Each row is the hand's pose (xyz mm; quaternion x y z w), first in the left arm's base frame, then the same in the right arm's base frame.
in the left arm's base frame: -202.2 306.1 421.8 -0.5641 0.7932 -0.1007 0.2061
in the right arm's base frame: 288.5 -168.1 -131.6 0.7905 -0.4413 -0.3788 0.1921
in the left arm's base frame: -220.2 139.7 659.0 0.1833 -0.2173 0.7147 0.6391
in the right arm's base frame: 577.1 -195.8 -116.5 0.6571 0.2143 0.6781 0.2499
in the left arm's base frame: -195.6 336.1 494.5 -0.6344 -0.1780 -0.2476 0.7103
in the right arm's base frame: 333.1 -118.8 -89.0 -0.4585 -0.0056 0.4598 0.7605
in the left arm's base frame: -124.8 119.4 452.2 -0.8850 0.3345 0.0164 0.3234
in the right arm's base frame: 419.6 -215.8 -281.0 -0.7491 0.0260 0.6526 0.1107
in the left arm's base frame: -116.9 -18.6 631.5 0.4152 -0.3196 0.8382 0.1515
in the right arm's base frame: 645.3 -229.0 -291.8 -0.8987 0.0286 -0.4218 0.1164
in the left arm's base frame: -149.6 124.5 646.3 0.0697 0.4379 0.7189 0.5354
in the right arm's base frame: 577.8 -159.8 -180.4 -0.2839 -0.5793 -0.7450 0.1696
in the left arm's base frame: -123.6 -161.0 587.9 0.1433 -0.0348 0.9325 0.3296
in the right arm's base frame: 686.7 -336.1 -386.9 -0.6428 -0.1458 -0.7343 0.1625
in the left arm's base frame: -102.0 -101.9 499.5 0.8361 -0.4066 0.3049 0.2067
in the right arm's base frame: 581.4 -317.0 -404.7 0.9569 0.1617 -0.1693 0.1719
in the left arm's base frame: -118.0 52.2 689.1 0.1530 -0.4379 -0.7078 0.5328
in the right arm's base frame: 654.6 -165.8 -226.5 -0.0394 0.0903 -0.3899 0.9155
